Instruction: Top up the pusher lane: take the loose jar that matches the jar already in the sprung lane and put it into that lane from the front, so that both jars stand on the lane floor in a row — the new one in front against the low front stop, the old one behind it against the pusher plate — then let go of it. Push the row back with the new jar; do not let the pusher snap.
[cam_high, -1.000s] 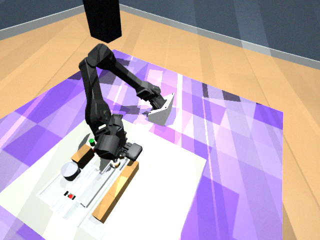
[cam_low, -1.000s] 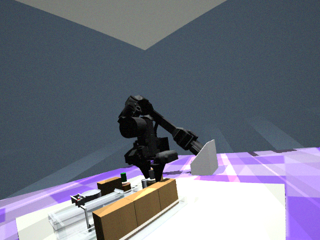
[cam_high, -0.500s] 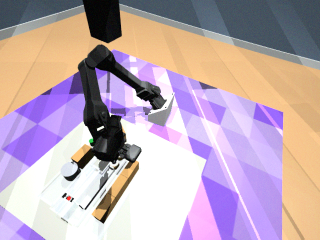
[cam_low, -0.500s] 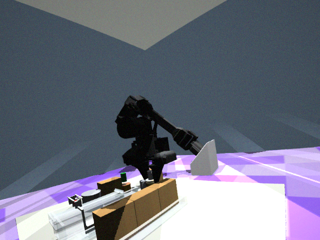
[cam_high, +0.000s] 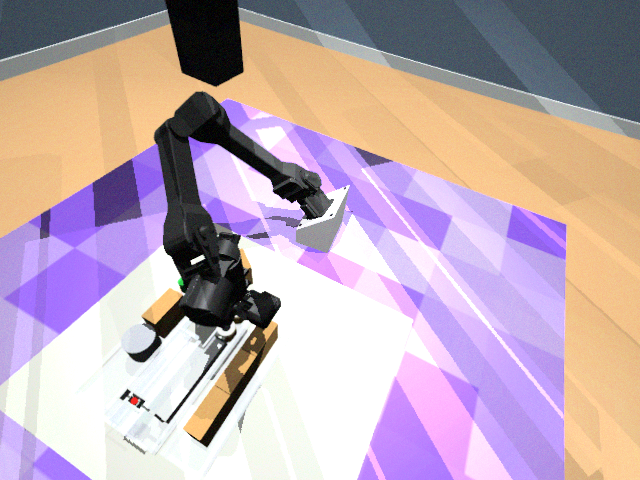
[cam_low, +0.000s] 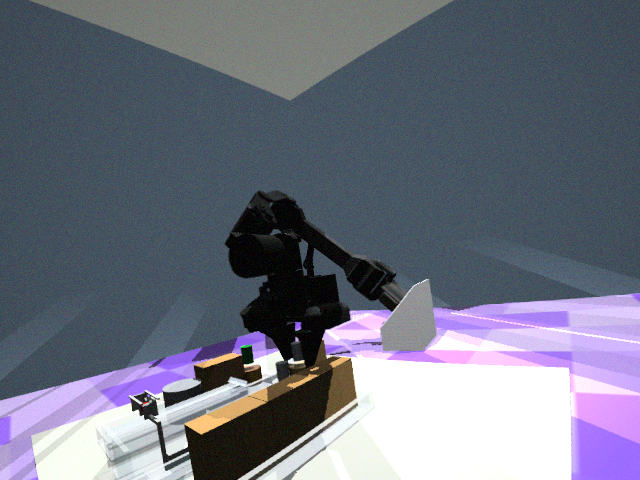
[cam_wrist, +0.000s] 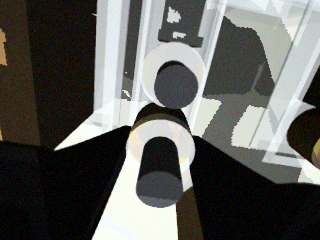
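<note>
Now: gripper tip 15 cm short of the lane, 3 cm above it and 2 cm to the left of it. The rest, counted from my gripper tip: grey cylinder 14 cm ahead, 12 cm to the right, 2 cm below; red mark 22 cm ahead, 3 cm to the right, 2 cm above.
</note>
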